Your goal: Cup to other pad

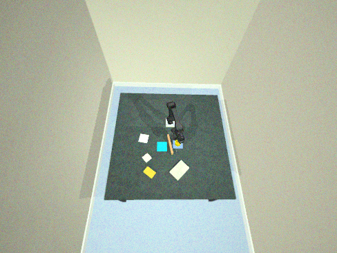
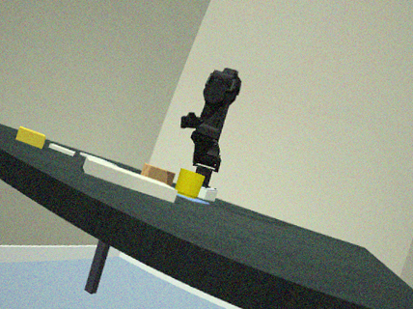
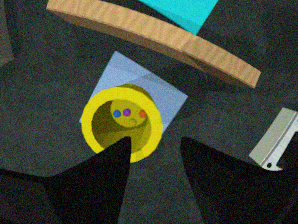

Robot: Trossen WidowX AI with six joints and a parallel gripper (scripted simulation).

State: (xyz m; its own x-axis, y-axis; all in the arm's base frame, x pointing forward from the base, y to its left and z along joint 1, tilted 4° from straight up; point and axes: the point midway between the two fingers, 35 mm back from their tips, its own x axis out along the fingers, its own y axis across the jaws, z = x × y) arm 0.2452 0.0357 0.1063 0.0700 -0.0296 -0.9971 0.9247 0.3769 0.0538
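The yellow cup lies 2 cm ahead of my gripper tip, 1 cm to the left of it and 6 cm below it. Also, from my gripper tip: wooden bar 3 cm ahead, 8 cm to the right, 8 cm below; then light blue pad 2 cm ahead, 1 cm to the left, 11 cm below; then blue marble 4 cm ahead, 2 cm to the left, 8 cm below.
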